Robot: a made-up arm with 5 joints.
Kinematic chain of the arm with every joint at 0, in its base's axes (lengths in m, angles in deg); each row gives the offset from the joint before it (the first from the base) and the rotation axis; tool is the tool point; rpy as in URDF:
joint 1: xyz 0 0 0.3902 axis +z
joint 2: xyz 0 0 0 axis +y
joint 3: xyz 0.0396 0 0.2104 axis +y
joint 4: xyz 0.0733 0 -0.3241 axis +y
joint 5: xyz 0.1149 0 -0.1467 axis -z
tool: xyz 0 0 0 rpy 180 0 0
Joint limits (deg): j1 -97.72..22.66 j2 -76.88..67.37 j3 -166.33..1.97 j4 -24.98..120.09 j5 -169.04..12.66
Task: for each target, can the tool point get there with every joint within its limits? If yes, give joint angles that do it. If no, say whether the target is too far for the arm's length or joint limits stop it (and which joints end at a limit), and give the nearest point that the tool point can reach.
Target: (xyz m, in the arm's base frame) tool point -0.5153 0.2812 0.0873
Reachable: no: joint limits stop it (at a limit: joint 2, joint 3) | nearest point -0.2156 0.1176 0.1954 | short by 0.358 m
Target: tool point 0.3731 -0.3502 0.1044
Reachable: yes | joints -43.19 55.21 -97.04 65.74 -107.42
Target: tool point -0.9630 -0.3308 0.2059
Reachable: no: too far | nearest point -0.6344 -0.2179 0.4500 | short by 0.425 m
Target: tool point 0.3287 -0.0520 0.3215
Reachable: yes | joints -8.98 -29.07 -29.52 69.30 -136.18
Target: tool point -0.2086 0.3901 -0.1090
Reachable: no: joint limits stop it (at a limit: joint 2) | nearest point -0.0891 0.1665 0.1024 | short by 0.330 m
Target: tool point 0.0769 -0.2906 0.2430
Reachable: yes | joints -75.17 -28.80 -13.53 49.81 -58.41
